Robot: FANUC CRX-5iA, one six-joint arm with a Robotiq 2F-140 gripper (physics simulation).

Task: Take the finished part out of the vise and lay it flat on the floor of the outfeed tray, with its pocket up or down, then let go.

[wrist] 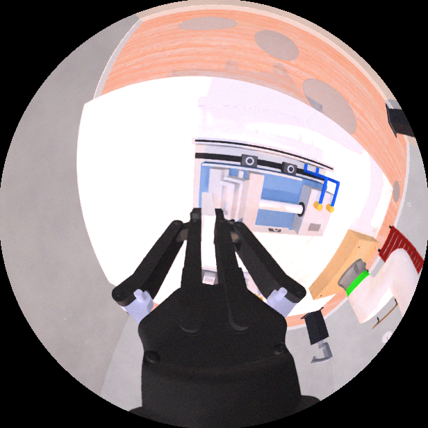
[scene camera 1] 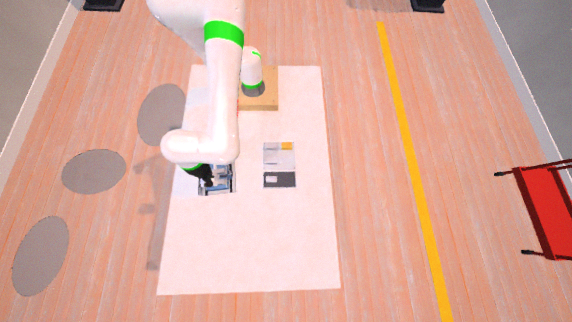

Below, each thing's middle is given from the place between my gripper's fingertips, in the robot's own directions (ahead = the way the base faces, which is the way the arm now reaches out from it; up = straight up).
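There's the vise [wrist: 278,188], and my hand is 60 mm above it, 20 mm to the left of it and 110 mm past it.
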